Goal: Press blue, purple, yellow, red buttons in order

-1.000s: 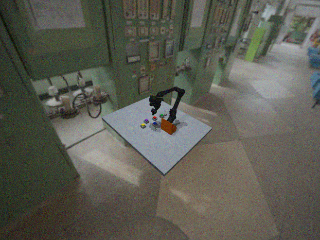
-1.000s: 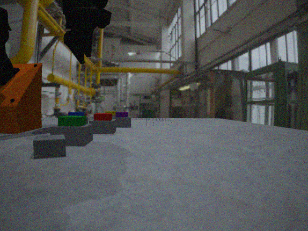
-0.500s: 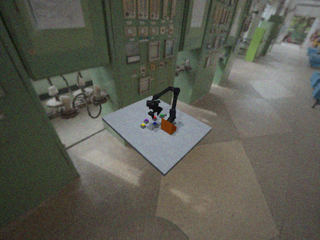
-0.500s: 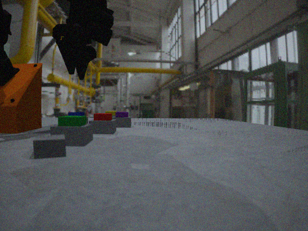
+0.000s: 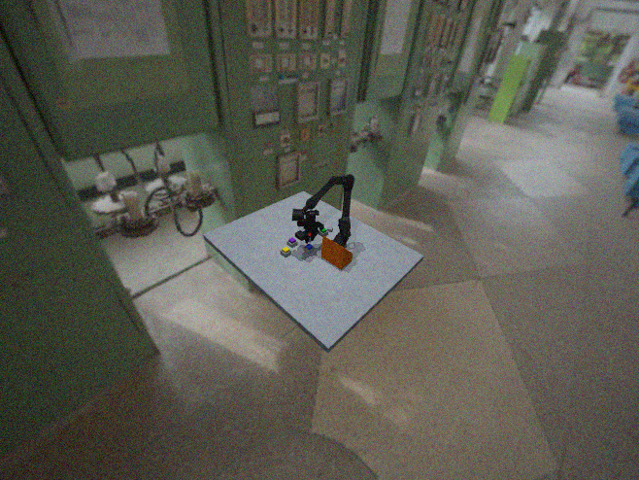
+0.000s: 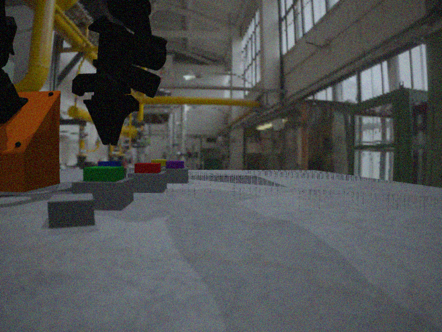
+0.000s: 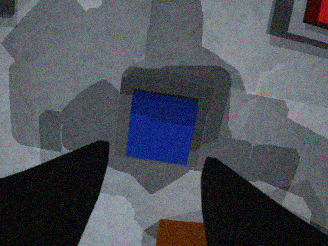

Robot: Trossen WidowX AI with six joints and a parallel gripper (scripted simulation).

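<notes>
My gripper tip is now 30 mm above the blue button. The rest, counted from my gripper tip: purple button (110 mm ahead, 50 mm to the left, 30 mm below); then yellow button (50 mm ahead, 130 mm to the left, 30 mm below); then red button (90 mm ahead, 70 mm to the right, 30 mm below).
</notes>
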